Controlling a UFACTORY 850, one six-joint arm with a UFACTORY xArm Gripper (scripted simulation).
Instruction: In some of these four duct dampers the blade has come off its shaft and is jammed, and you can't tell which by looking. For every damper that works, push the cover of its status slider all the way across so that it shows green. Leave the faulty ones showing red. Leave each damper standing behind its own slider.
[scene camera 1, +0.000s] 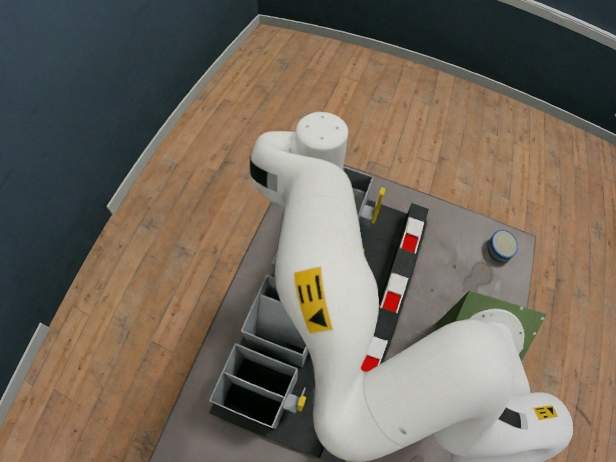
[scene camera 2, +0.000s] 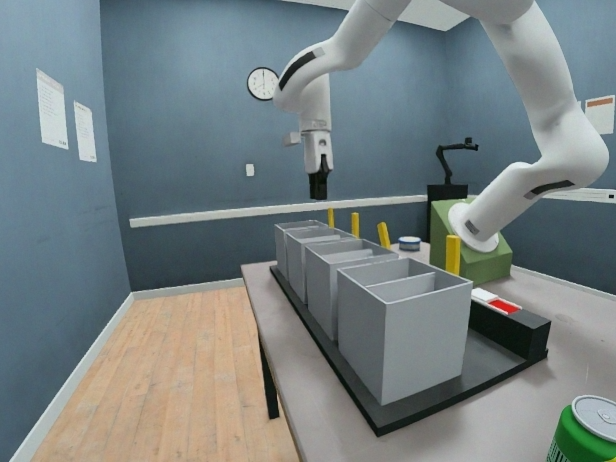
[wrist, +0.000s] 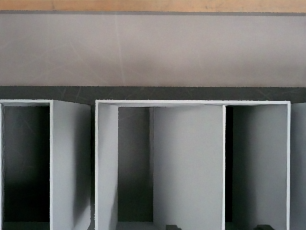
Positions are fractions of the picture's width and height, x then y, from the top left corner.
Scene:
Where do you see a damper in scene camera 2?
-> At 0.46, 0.50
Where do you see a damper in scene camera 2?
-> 0.65, 0.75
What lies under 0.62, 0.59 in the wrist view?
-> A damper.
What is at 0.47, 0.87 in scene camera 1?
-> A damper.

